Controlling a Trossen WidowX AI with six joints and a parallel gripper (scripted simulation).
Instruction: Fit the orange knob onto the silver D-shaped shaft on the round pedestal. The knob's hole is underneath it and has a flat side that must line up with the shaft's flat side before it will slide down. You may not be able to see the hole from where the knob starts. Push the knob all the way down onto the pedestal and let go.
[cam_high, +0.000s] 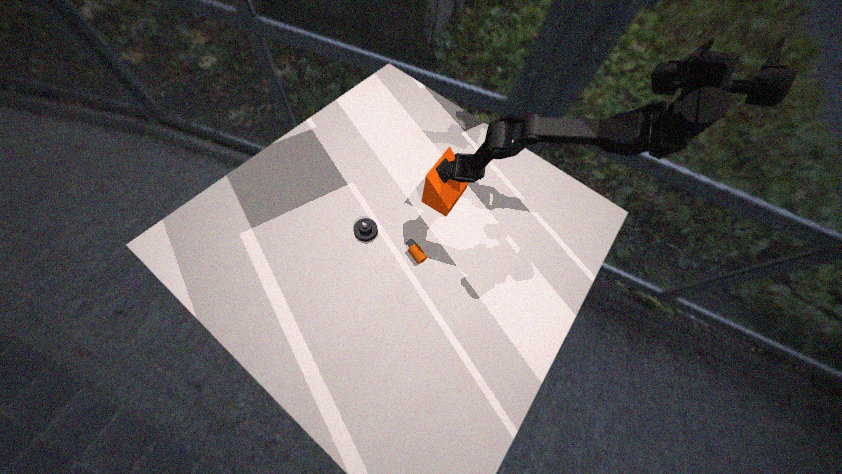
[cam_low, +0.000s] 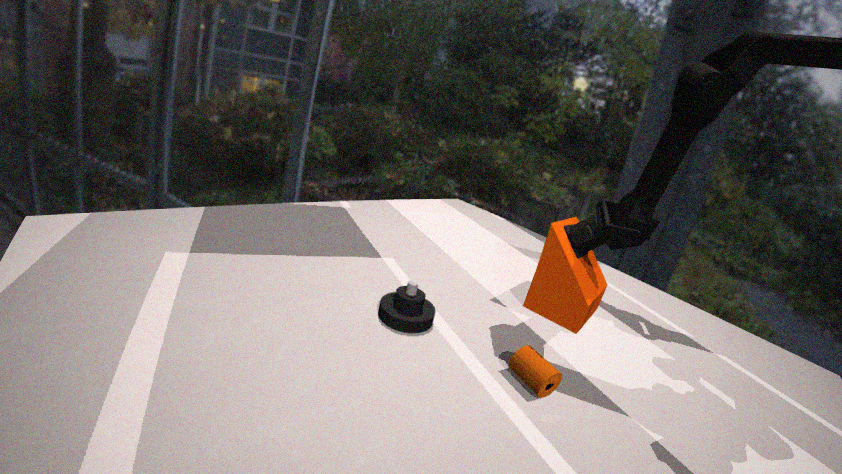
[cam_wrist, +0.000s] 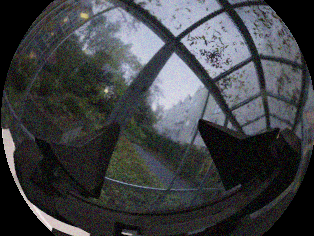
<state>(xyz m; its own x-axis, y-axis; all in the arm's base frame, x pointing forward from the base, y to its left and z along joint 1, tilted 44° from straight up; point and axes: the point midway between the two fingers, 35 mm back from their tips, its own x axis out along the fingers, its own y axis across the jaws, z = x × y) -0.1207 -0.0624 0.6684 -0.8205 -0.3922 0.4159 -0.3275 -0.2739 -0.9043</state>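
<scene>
The orange knob is 440 mm ahead of my gripper tip, 340 mm to the right of it and 650 mm below it. The rest, counted from my gripper tip: pedestal: 480 mm ahead, 530 mm to the right, 640 mm below.
</scene>
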